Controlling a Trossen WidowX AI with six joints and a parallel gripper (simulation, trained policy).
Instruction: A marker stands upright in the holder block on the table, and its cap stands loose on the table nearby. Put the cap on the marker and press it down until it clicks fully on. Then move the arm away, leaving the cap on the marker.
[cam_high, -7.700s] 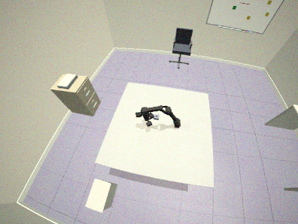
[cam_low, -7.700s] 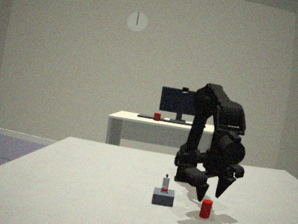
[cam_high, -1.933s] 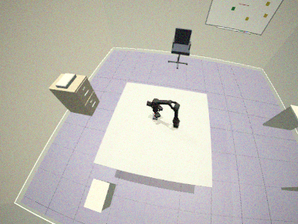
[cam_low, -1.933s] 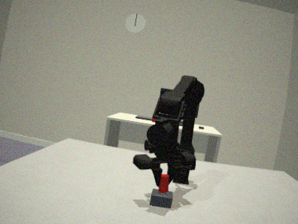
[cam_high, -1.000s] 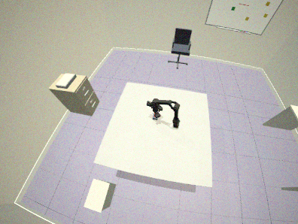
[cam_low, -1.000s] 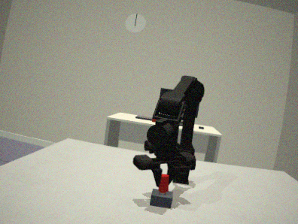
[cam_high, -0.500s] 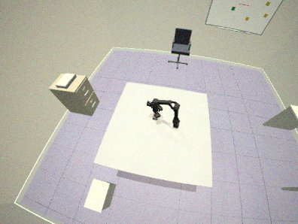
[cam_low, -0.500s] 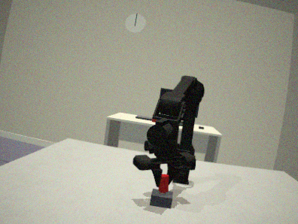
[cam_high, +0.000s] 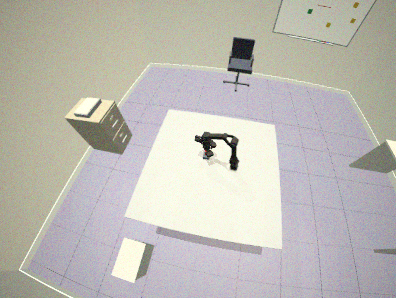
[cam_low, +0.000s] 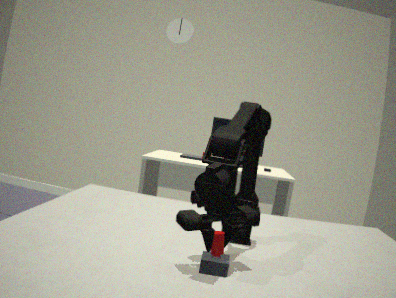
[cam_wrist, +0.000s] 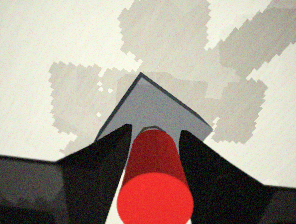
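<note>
Now: the red cap 20 mm above my gripper tip and 10 mm ahead of it. From my gripper tip the other things lie so: grey holder block 30 mm below, 10 mm to the left, 10 mm ahead.
</note>
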